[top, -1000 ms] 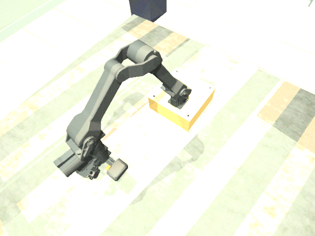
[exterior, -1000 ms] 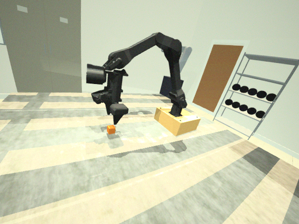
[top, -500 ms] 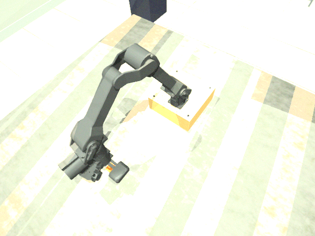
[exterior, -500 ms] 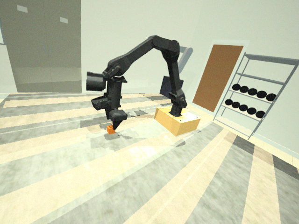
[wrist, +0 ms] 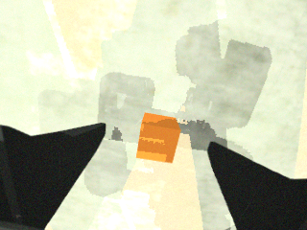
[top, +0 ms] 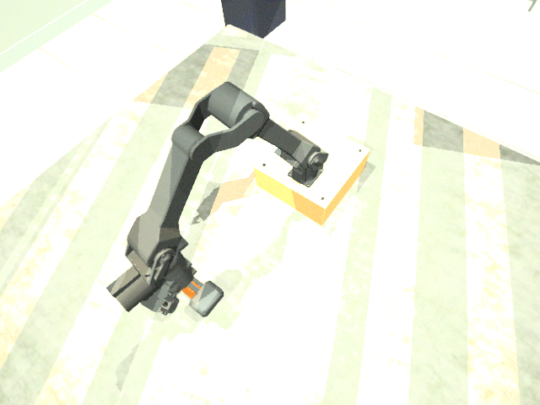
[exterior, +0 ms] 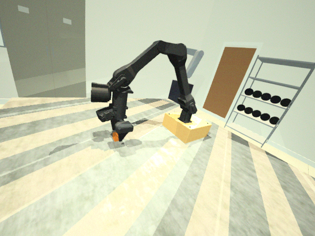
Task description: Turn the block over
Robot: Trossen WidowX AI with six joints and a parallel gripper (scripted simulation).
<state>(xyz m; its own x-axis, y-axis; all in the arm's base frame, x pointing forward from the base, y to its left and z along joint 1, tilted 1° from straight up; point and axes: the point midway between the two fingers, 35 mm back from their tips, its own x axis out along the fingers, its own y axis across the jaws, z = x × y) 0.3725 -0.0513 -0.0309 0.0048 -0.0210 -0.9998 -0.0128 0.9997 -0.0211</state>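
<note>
Right now the orange block is 10 mm below my gripper tip and 10 mm behind it.
</note>
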